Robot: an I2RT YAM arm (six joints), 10 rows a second.
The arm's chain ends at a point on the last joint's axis. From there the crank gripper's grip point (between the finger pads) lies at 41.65 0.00 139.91 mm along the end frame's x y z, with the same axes.
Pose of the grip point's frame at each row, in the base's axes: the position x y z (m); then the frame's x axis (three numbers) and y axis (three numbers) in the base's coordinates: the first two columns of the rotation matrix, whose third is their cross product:
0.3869, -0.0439, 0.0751, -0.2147, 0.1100, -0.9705, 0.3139, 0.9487, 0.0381
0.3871, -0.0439, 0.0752, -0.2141, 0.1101, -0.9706, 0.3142, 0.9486, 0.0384
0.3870, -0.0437, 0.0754, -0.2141, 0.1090, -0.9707, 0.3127, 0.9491, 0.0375
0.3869, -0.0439, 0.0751, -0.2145, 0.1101, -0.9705, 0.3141, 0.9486, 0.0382
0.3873, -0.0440, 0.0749, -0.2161, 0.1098, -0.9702, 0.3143, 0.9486, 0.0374
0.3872, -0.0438, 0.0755, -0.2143, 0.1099, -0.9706, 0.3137, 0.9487, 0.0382
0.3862, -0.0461, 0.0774, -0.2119, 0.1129, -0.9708, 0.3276, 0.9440, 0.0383
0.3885, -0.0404, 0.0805, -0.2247, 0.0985, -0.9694, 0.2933, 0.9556, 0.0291
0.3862, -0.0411, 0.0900, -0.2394, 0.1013, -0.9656, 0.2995, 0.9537, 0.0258
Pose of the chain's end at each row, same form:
0.2664, -0.0070, 0.1488, -0.2147, 0.1100, -0.9705, 0.3139, 0.9487, 0.0381
0.2666, -0.0070, 0.1489, -0.2141, 0.1101, -0.9706, 0.3142, 0.9486, 0.0384
0.2664, -0.0069, 0.1490, -0.2141, 0.1090, -0.9707, 0.3127, 0.9491, 0.0375
0.2664, -0.0070, 0.1488, -0.2145, 0.1101, -0.9705, 0.3141, 0.9486, 0.0382
0.2670, -0.0070, 0.1488, -0.2161, 0.1098, -0.9702, 0.3143, 0.9486, 0.0374
0.2667, -0.0069, 0.1492, -0.2143, 0.1099, -0.9706, 0.3137, 0.9487, 0.0382
0.2662, -0.0074, 0.1510, -0.2119, 0.1129, -0.9708, 0.3276, 0.9440, 0.0383
0.2679, -0.0056, 0.1550, -0.2247, 0.0985, -0.9694, 0.2933, 0.9556, 0.0291
0.2670, -0.0057, 0.1664, -0.2394, 0.1013, -0.9656, 0.2995, 0.9537, 0.0258

